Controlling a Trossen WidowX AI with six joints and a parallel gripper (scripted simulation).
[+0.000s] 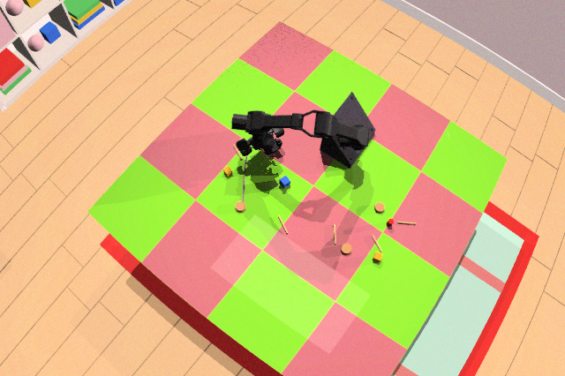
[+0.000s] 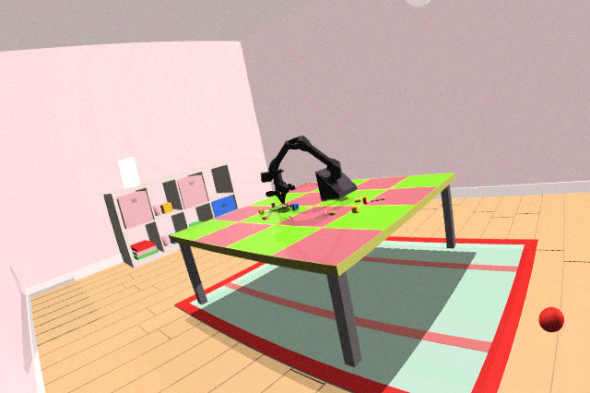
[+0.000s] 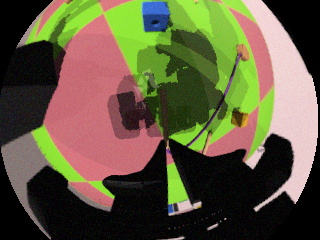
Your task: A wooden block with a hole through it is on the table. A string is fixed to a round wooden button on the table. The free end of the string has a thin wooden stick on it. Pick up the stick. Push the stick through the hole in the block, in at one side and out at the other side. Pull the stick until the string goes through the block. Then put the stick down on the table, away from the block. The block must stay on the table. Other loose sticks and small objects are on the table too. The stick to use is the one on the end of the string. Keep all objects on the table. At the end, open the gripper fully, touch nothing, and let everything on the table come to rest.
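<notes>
The blue block is 160 mm to the left of my gripper tip and 70 mm ahead of it. Also, from my gripper tip: round wooden button: 240 mm ahead, 80 mm to the left, 10 mm below; then red bead: 590 mm to the left, 20 mm behind; then wooden block: 80 mm to the right, 20 mm ahead.
</notes>
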